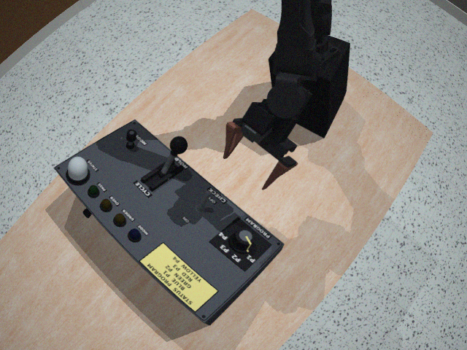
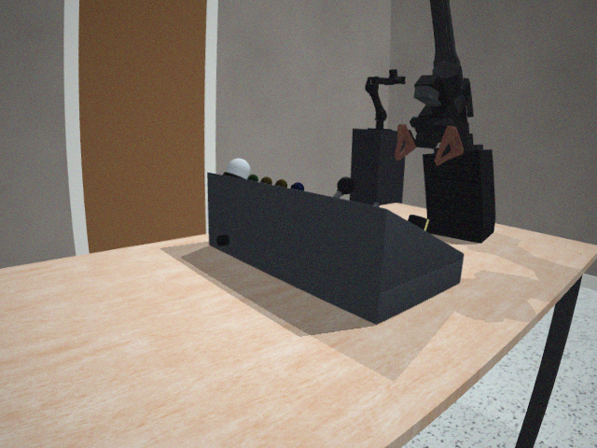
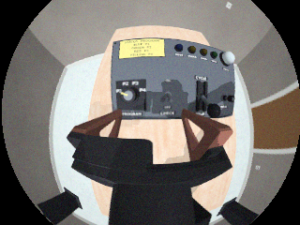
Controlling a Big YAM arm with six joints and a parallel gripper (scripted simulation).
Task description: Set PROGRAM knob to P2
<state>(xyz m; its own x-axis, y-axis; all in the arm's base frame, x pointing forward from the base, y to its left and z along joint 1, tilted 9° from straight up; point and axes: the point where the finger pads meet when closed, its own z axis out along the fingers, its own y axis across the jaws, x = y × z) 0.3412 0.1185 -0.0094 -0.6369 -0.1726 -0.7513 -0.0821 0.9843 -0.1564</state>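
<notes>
Right now the ball-topped lever is 170 mm to the right of my hand, 100 mm below it and 70 mm ahead of it. The rest, counted from my hand: small knob 280 mm to the right, 110 mm below, 100 mm ahead; check toggle 120 mm below, 80 mm ahead, 50 mm to the right; dark grey console 140 mm below, 120 mm ahead, 100 mm to the right.
</notes>
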